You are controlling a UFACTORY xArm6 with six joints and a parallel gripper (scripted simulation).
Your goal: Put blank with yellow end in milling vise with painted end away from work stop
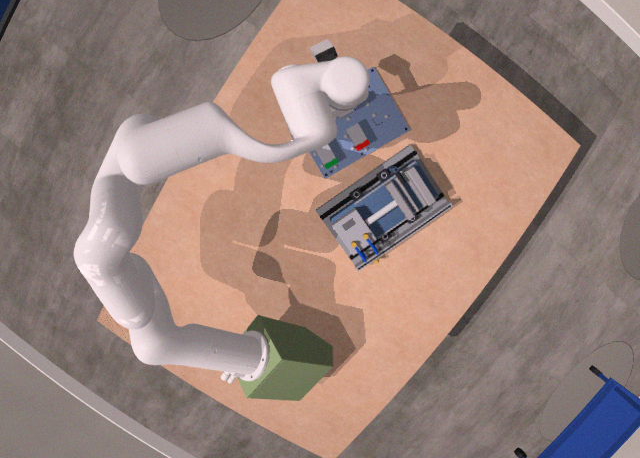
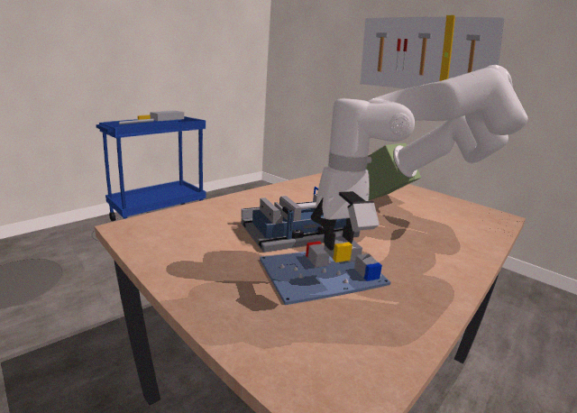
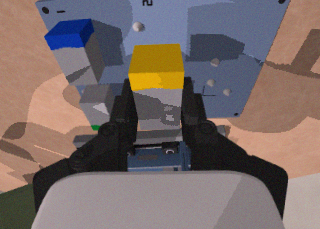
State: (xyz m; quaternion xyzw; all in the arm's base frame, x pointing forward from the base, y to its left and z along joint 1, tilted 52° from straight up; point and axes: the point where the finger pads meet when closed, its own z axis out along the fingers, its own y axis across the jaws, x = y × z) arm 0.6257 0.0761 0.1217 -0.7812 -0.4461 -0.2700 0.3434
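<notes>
The red-ended blank lies 40 mm behind my hand, 80 mm to the right of it and 90 mm below it. Also, from my hand: blue-ended blank (80 mm behind, 40 mm to the left, 90 mm below); green-ended blank (120 mm behind, 40 mm to the right, 90 mm below); yellow-ended blank (20 mm below).
</notes>
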